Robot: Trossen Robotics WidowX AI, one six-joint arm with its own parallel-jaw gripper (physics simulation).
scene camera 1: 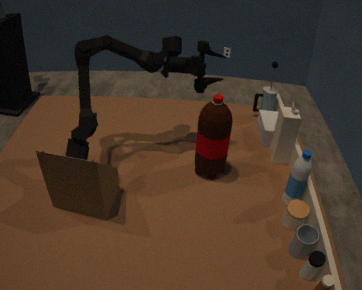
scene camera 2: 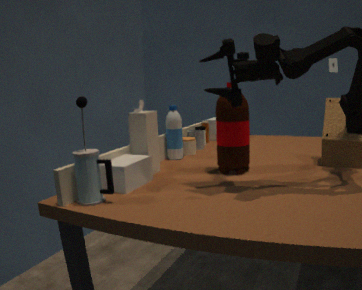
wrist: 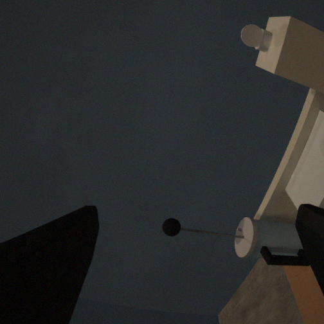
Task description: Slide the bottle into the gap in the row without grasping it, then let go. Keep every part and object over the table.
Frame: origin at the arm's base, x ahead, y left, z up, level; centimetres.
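Where they show: gripper, fingertip midpoint: [scene camera 1: 224, 68] [scene camera 2: 202, 75]; arm's base at its link origin: [scene camera 1: 75, 159] [scene camera 2: 355, 126].
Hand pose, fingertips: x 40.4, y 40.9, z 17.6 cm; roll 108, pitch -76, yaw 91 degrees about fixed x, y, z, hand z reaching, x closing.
Observation:
Things, the pixels of their top centre, and the offset from my fingertips.
- large dark brown bottle at its top centre: [scene camera 1: 218, 96] [scene camera 2: 231, 82] dx -0.3, dy -18.6, dz -2.0 cm
- tall carton at its top centre: [scene camera 2: 141, 99] [scene camera 1: 292, 102] dx +26.4, dy -4.8, dz -6.5 cm
- blue-capped bottle at its top centre: [scene camera 1: 307, 152] [scene camera 2: 172, 105] dx +30.2, dy -28.3, dz -10.4 cm
- press pot at its top centre: [scene camera 2: 86, 95] [scene camera 1: 272, 61] dx +19.9, dy +25.2, dz -3.6 cm
- white box at its top centre: [scene camera 2: 124, 159] [scene camera 1: 273, 120] dx +22.8, dy +9.3, dz -24.0 cm
- orange-lidded jar at its top centre: [scene camera 1: 298, 208] [scene camera 2: 186, 138] dx +31.0, dy -38.2, dz -25.2 cm
- grey cup at its top centre: [scene camera 1: 308, 234] [scene camera 2: 195, 130] dx +33.0, dy -49.9, dz -23.5 cm
A large dark brown bottle [scene camera 1: 214, 142] [scene camera 2: 233, 132] with a red label and red cap stands upright on the table, apart from the row. The row runs along a low light rail [scene camera 1: 320, 215]; it includes a tall carton [scene camera 1: 285, 137] [scene camera 2: 145, 132] [wrist: 302, 52] and a blue-capped bottle [scene camera 1: 297, 182] [scene camera 2: 174, 135], with some space between these two. My gripper [scene camera 1: 223, 67] [scene camera 2: 203, 75] [wrist: 201, 218] is open and empty, in the air at about or above the height of the brown bottle's cap. The brown bottle does not show in the wrist view.
A press pot [scene camera 1: 269, 100] [scene camera 2: 88, 177] [wrist: 277, 237] with a tall plunger and a white box [scene camera 1: 268, 127] [scene camera 2: 128, 172] stand at one row end. An orange-lidded jar [scene camera 1: 296, 215] [scene camera 2: 189, 146] and a grey cup [scene camera 1: 303, 242] stand further along. A brown panel [scene camera 1: 80, 185] stands near the arm's base.

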